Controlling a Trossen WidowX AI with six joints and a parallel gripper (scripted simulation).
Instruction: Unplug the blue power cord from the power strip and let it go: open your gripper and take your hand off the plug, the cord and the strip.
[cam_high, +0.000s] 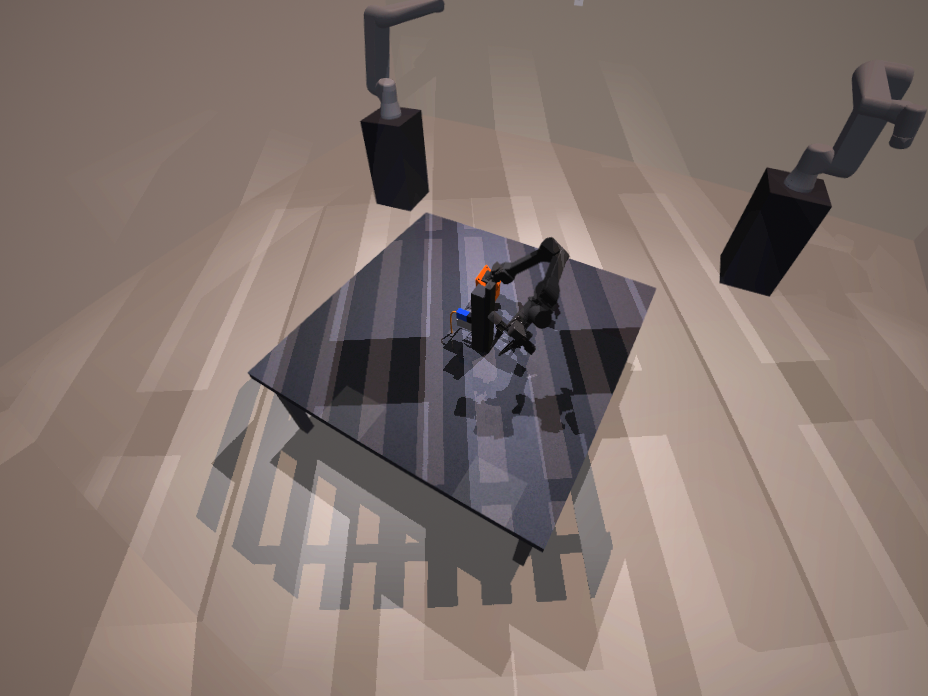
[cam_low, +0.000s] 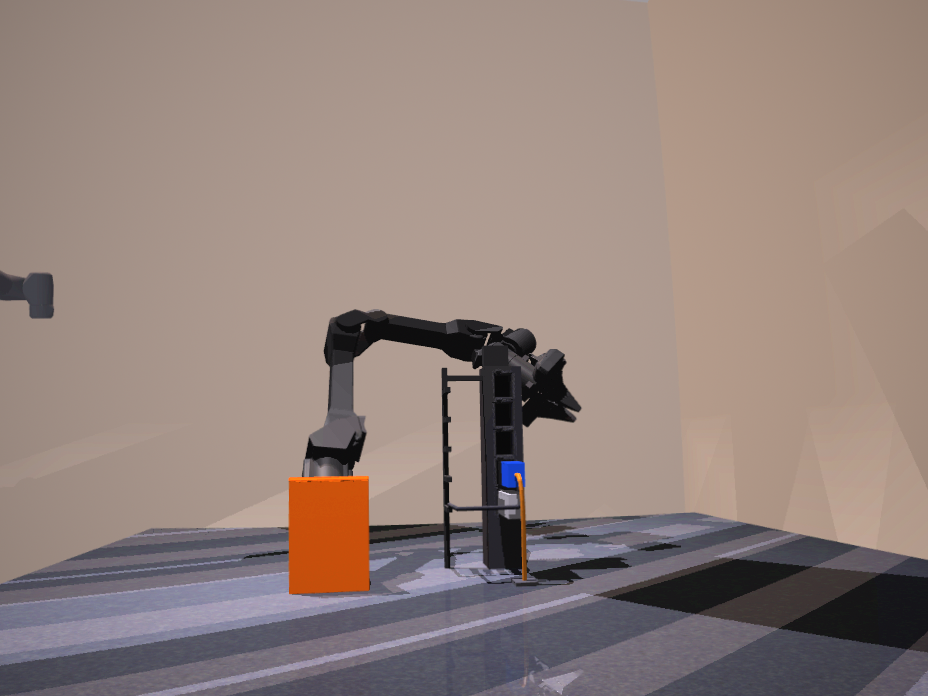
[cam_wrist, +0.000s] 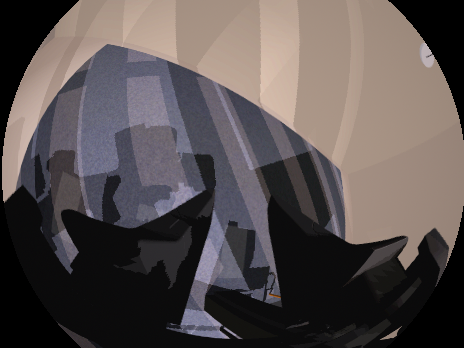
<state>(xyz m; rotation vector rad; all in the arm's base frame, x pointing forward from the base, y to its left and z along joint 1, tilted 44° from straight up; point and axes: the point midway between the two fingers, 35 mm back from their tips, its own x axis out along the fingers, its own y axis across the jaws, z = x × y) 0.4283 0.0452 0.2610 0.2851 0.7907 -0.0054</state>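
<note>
Now: the blue plug 19 cm behind my gripper tip, 19 cm to the right of it and 8 cm below it.
</note>
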